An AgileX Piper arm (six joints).
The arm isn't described. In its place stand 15 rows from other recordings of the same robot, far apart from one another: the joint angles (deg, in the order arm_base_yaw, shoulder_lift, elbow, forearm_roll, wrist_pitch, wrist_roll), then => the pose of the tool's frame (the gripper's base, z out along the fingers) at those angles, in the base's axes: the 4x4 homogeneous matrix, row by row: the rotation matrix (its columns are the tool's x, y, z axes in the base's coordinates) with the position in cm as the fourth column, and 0 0 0 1 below.
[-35.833, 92.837, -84.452, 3.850, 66.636, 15.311] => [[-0.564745, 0.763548, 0.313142, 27.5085], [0.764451, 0.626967, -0.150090, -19.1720], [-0.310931, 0.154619, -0.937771, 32.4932], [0, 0, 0, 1]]
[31.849, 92.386, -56.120, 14.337, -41.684, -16.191] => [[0.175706, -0.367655, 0.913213, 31.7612], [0.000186, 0.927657, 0.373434, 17.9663], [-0.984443, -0.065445, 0.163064, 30.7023], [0, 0, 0, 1]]
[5.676, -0.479, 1.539, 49.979, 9.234, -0.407] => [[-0.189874, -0.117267, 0.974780, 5.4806], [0.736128, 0.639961, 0.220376, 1.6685], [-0.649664, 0.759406, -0.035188, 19.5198], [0, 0, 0, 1]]
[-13.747, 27.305, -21.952, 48.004, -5.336, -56.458] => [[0.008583, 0.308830, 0.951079, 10.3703], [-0.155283, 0.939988, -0.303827, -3.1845], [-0.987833, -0.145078, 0.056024, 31.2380], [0, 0, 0, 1]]
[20.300, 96.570, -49.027, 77.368, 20.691, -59.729] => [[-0.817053, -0.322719, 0.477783, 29.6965], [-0.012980, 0.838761, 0.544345, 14.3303], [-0.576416, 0.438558, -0.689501, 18.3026], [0, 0, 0, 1]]
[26.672, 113.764, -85.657, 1.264, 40.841, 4.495] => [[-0.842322, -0.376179, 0.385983, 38.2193], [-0.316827, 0.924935, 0.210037, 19.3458], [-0.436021, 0.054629, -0.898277, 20.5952], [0, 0, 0, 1]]
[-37.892, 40.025, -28.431, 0.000, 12.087, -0.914] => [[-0.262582, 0.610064, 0.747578, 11.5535], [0.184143, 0.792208, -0.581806, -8.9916], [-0.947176, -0.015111, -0.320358, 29.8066], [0, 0, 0, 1]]
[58.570, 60.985, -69.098, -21.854, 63.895, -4.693] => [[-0.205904, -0.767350, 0.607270, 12.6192], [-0.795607, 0.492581, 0.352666, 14.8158], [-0.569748, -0.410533, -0.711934, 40.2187], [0, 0, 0, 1]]
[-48.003, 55.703, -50.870, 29.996, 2.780, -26.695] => [[0.015313, 0.727061, 0.686402, 14.5068], [0.068264, 0.684121, -0.726167, -15.7834], [-0.997550, 0.057977, -0.039156, 39.7196], [0, 0, 0, 1]]
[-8.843, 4.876, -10.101, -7.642, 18.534, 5.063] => [[-0.147572, 0.189442, 0.970739, 5.3528], [-0.015627, 0.980916, -0.193804, -1.2221], [-0.988928, -0.043769, -0.141795, 23.8709], [0, 0, 0, 1]]
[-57.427, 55.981, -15.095, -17.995, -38.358, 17.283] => [[0.047918, 0.722361, 0.689854, 11.1254], [0.020182, 0.689806, -0.723713, -14.1739], [-0.998647, 0.048602, 0.018475, 25.1170], [0, 0, 0, 1]]
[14.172, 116.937, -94.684, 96.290, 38.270, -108.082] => [[-0.067652, -0.800331, 0.595730, 45.0126], [-0.159478, 0.598095, 0.785398, 17.1447], [-0.984881, -0.041872, -0.168097, 28.8581], [0, 0, 0, 1]]
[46.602, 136.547, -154.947, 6.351, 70.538, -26.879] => [[-0.133485, -0.911101, 0.389970, 34.6705], [-0.747310, 0.350983, 0.564214, 38.0470], [-0.650929, -0.216115, -0.727726, 34.2715], [0, 0, 0, 1]]
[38.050, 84.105, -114.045, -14.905, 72.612, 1.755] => [[-0.452936, -0.465964, 0.760083, 22.8537], [-0.414493, 0.864865, 0.283201, 15.0508], [-0.789331, -0.186777, -0.584868, 51.6270], [0, 0, 0, 1]]
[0.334, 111.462, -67.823, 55.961, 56.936, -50.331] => [[-0.937054, -0.324431, 0.129133, 36.0588], [-0.147740, 0.703440, 0.695230, 6.5299], [-0.316392, 0.632390, -0.707092, 16.7933], [0, 0, 0, 1]]
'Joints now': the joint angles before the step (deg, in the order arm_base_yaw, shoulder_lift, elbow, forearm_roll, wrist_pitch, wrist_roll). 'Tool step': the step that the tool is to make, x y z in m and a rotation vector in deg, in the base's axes. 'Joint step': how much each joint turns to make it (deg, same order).
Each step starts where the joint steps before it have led.
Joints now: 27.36, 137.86, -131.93, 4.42, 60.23, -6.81
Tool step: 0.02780, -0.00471, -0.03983, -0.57, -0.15, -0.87
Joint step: -1.74, 9.30, -9.40, -0.11, 0.29, -0.97
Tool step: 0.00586, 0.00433, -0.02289, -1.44, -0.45, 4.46
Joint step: 0.01, 3.94, -2.91, 0.95, -0.44, -5.14
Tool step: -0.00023, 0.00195, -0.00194, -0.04, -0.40, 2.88
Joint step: 0.00, 0.30, -0.11, 1.38, -0.22, -3.36
